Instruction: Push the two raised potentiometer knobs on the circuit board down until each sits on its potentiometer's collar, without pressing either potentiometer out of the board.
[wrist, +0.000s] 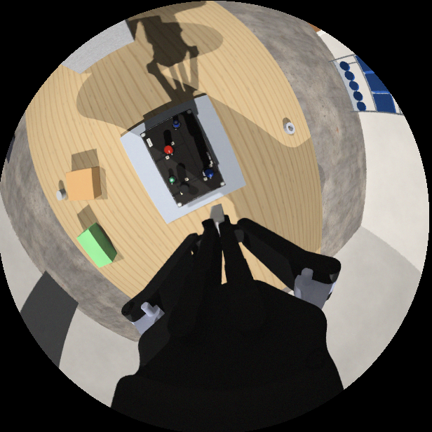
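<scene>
The black circuit board (192, 167) lies in a light grey-blue holder (230, 170) near the middle of the wrist view. Small coloured round parts stand on the board: a blue one (176, 124) near the top end, a red one (168, 149) left of the middle, a green one (172, 179) lower left, and a larger blue one (209, 173) at the lower right. From this height I cannot tell which are the raised knobs or how high they sit. My gripper (218, 213) is shut and empty. Its fingertips show just below the holder's lower edge, above the table, apart from the knobs.
An orange block (84, 184) and a green block (97, 245) stand left of the holder on the wooden table (265, 200). A small grey cylinder (61, 194) is beside the orange block. A small grey ring (290, 128) lies at the right. A grey base block (100, 47) is at the upper left.
</scene>
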